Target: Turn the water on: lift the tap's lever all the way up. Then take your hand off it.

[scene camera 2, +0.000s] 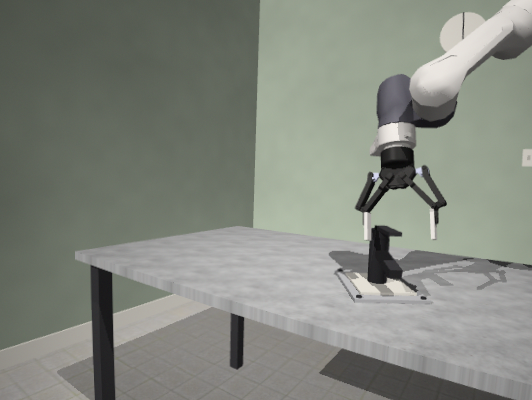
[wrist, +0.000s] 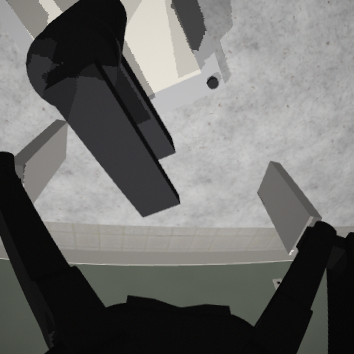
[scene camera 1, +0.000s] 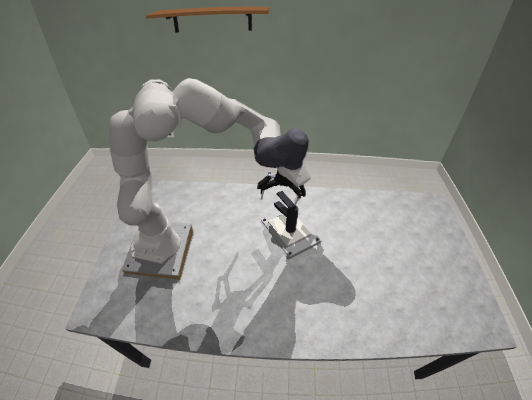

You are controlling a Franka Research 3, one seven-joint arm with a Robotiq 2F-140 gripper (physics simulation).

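The black tap (scene camera 1: 291,220) (scene camera 2: 377,260) (wrist: 75,55) stands upright on a cream block (scene camera 1: 277,228) (wrist: 155,45) fixed to a grey base plate (scene camera 1: 303,246) (wrist: 185,92). Its flat lever (scene camera 1: 286,199) (scene camera 2: 389,231) (wrist: 120,150) sticks out from the top, roughly level, above the parallel spout (scene camera 2: 392,268) (wrist: 161,140). My gripper (scene camera 1: 280,199) (scene camera 2: 400,238) (wrist: 168,158) is wide open and empty, pointing down. Its fingertips are at about the lever's height in the scene camera 2 view, one on each side of the lever in the wrist view. Whether either touches the tap is hard to tell.
The tap's plate lies on the grey table (scene camera 1: 400,250) (scene camera 2: 225,270). The arm's base (scene camera 1: 155,245) stands on a board to its left in the scene camera 1 view. A wooden shelf (scene camera 1: 210,12) hangs high on the back wall.
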